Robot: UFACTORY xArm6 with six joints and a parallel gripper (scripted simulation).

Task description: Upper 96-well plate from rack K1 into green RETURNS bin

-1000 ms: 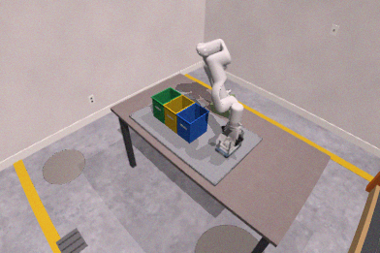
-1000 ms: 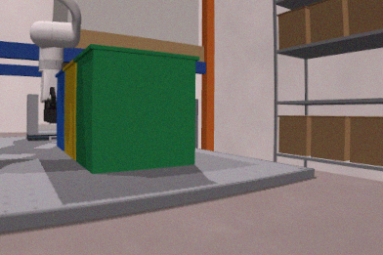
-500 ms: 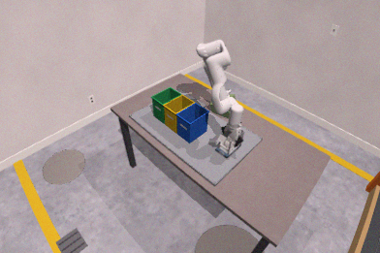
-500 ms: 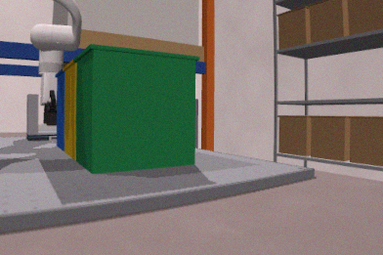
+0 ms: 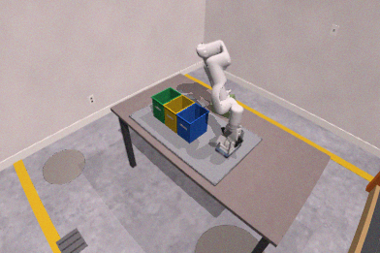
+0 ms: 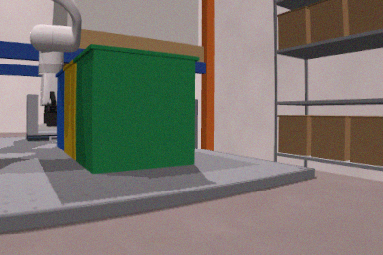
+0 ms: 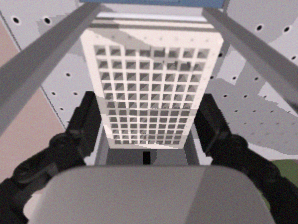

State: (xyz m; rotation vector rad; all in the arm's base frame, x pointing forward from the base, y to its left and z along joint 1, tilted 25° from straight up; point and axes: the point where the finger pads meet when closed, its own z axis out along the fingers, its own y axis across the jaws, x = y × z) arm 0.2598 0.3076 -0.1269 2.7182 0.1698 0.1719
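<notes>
My gripper is now 1 cm above the white 96-well plate. Also, from my hand: green bin 13 cm ahead, 52 cm to the right, 4 cm above; blue bin 10 cm ahead, 26 cm to the right, 4 cm above; yellow bin 11 cm ahead, 39 cm to the right, 4 cm above.
</notes>
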